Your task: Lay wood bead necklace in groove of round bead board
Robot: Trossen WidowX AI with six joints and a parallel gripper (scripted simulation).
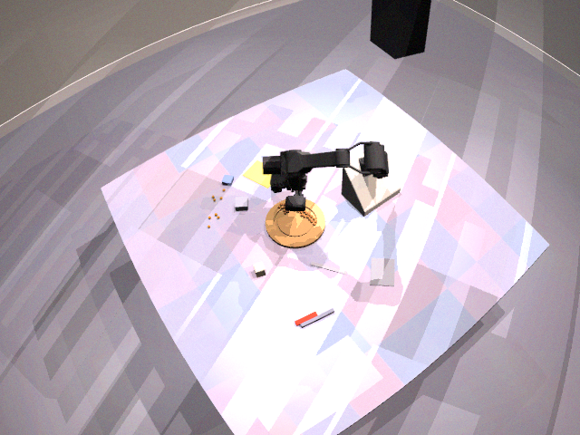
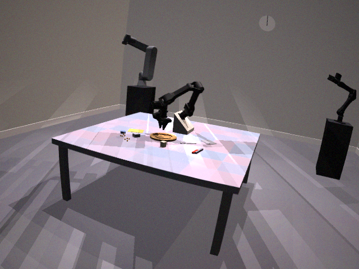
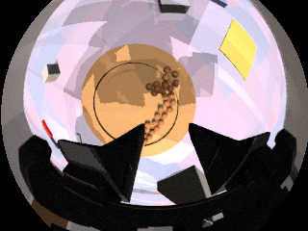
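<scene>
The round bead board is 4 cm to the left of my gripper tip, 4 cm below it and 3 cm ahead of it. The rest, counted from my gripper tip: white block (16 cm ahead, 12 cm to the right, 4 cm below); thin rod (24 cm to the left, 5 cm below, 2 cm ahead); yellow sheet (22 cm to the right, 5 cm below, 3 cm ahead).
</scene>
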